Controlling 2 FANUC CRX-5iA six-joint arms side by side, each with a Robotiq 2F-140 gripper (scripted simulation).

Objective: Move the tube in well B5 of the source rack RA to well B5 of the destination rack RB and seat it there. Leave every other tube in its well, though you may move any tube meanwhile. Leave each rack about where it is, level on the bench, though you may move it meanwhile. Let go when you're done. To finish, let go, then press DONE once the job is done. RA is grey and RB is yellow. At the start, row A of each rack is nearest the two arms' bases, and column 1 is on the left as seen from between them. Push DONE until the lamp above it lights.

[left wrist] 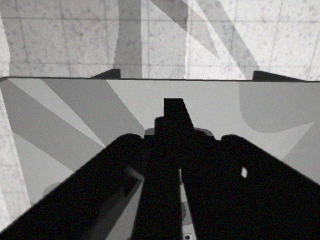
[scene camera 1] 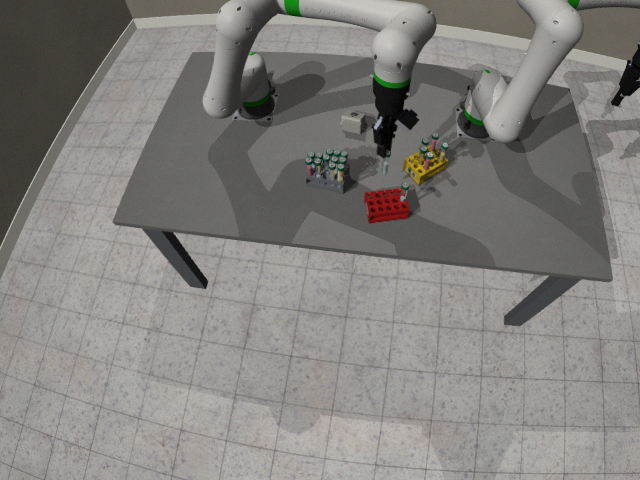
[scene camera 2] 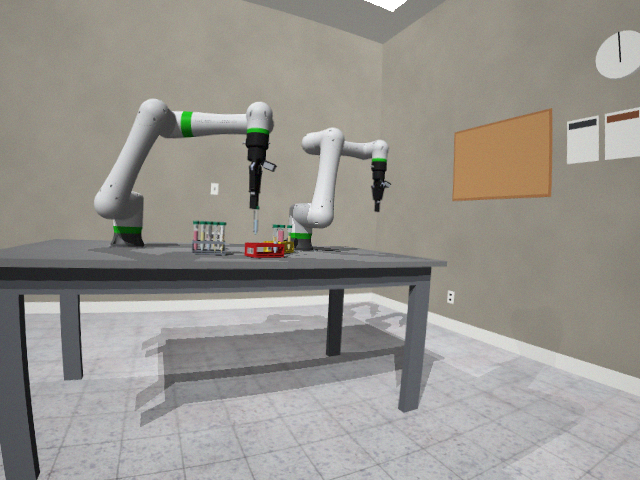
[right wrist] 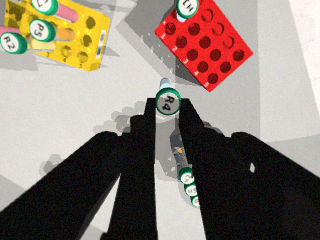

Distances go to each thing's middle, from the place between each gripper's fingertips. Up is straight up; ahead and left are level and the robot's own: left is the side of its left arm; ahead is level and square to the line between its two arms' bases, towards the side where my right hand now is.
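My right hand (scene camera 2: 253,208) is 10 mm short of the green-capped tube marked r4 (right wrist: 168,101), 10 mm to the right of it and 80 mm above it. The red rack (scene camera 1: 386,211) is 80 mm ahead of that same right hand, 30 mm to the left of it and 190 mm below it, and the yellow rack RB (scene camera 1: 438,166) is 150 mm to the left of my right hand, 100 mm behind it and, again, 190 mm below it.
As for my left hand, it's 71 cm to the left of the yellow rack RB, 24 cm short of it and 24 cm above it. The red rack is 84 cm to the right of my left hand, 42 cm ahead of it and 24 cm below it, while the green-capped tube marked r4 is 86 cm to the right of my left hand, 34 cm ahead of it and 13 cm below it.
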